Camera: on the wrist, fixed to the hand. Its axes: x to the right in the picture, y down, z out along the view.
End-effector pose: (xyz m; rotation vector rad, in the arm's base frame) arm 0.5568 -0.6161 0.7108 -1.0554 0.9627 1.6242
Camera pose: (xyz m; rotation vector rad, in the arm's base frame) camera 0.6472 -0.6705 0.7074 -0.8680 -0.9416 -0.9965
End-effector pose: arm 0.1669 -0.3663 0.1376 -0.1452 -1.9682 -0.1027
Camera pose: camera 0.2306 -0.4505 0.1376 -2.5519 0.2983 1.6569
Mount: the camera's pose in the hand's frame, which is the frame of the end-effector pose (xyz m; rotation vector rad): -0.0292 -0.0737 -0.0697 0.0316 -0.0596 -3.0805
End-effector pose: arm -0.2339 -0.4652 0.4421 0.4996 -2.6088 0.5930
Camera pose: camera -0.1559 -0.4872 0.5097 2.6525 0.4174 -0.5474
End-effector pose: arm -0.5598 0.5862 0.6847 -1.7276 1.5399 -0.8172
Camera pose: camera -0.5774 0.6155 0.7846 1.6394 1.7497 0.9077
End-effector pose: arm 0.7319 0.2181 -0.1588 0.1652 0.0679 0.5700
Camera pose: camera 0.7389 0.1507 -0.2397 -0.0416 0.1763 -2.5063
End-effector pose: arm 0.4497 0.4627 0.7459 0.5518 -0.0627 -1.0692
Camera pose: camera 0.3970 0.4886 0.6582 -0.0878 -0.5789 2.0566
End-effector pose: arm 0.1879 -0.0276 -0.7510 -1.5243 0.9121 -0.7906
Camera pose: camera 0.1224 -0.0299 -0.6683 1.0793 1.7211 1.4956
